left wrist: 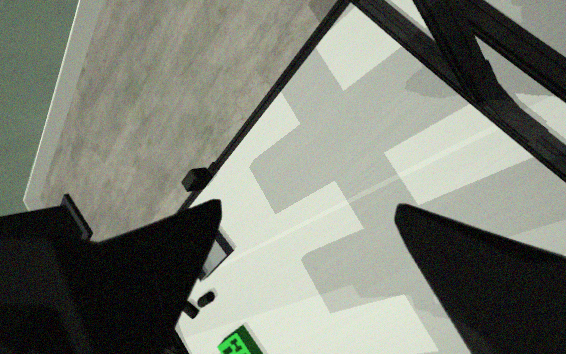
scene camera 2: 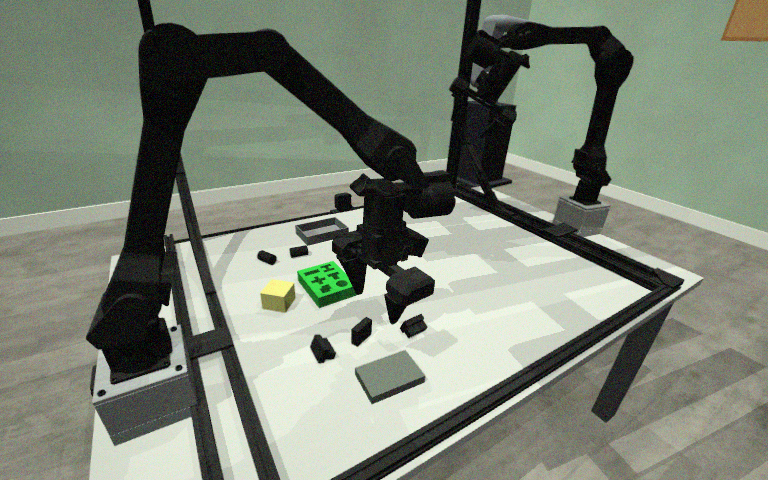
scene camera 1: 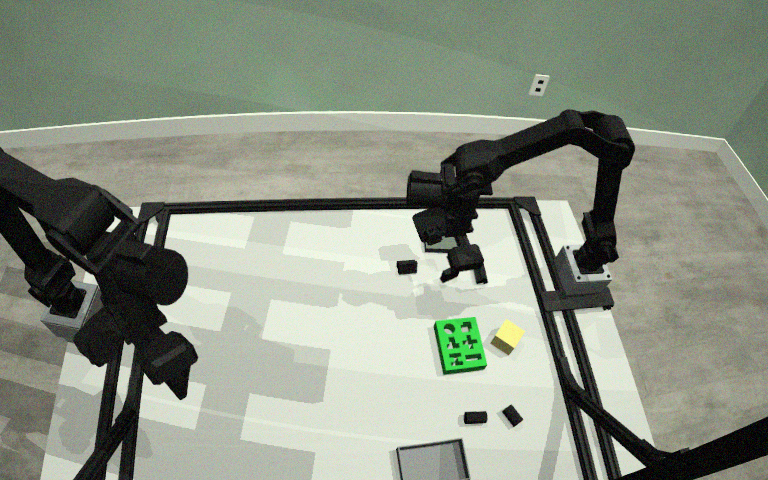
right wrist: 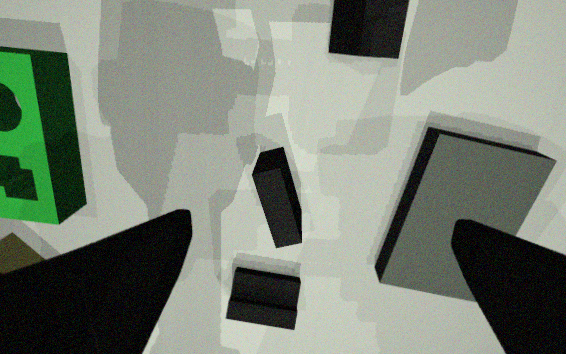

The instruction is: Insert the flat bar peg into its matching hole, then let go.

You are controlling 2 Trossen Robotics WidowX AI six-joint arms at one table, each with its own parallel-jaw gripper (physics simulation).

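The flat bar peg, a small black plain block [scene camera 2: 361, 331] [right wrist: 280, 205], lies on the table below and between my right gripper's fingers, nearer the left one in the right wrist view. It is hidden behind the gripper in scene camera 1. My right gripper [scene camera 1: 464, 277] [scene camera 2: 377, 304] [right wrist: 321, 227] is open and empty, above the peg. The green board [scene camera 1: 464, 370] [scene camera 2: 334, 298] [right wrist: 30, 135] lies flat; its long narrow slot is at the lower right in scene camera 1. My left gripper [left wrist: 307, 209] is open and empty, high over the table's far side from the board.
A ridged black peg [right wrist: 264, 300] [scene camera 2: 322, 347] lies close to the bar; another [scene camera 1: 406, 266] [scene camera 2: 413, 325] lies farther off. A grey-green block [scene camera 2: 389, 376] [right wrist: 465, 200] and yellow block [scene camera 1: 508, 335] [scene camera 2: 277, 295] flank them. Two pegs [scene camera 1: 475, 417] [scene camera 1: 512, 415] and a tray [scene camera 1: 399, 464] lie beyond the board.
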